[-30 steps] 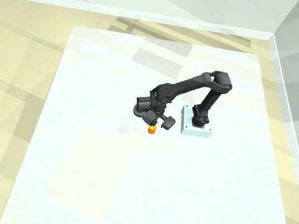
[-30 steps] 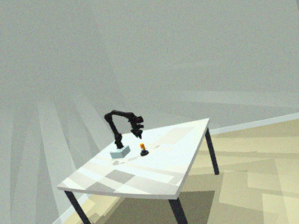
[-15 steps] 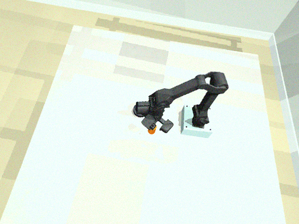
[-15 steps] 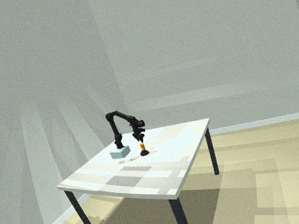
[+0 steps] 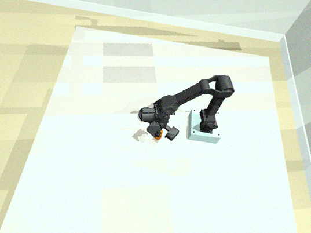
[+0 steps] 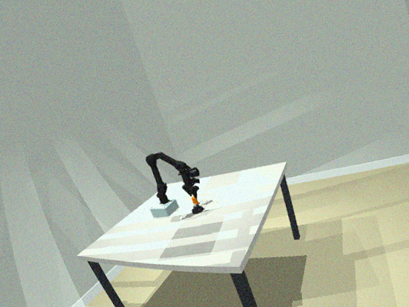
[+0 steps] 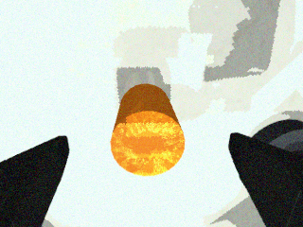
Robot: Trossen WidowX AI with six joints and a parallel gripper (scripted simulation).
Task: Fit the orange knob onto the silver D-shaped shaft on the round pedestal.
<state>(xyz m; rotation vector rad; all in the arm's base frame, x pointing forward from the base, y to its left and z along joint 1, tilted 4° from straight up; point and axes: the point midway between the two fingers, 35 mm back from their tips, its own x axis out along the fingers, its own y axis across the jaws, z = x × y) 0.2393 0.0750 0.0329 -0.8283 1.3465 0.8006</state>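
My gripper tip is now 1 cm above the orange knob. The rest, counted from my gripper tip: round pedestal: 11 cm to the right, 8 cm ahead, 3 cm below.
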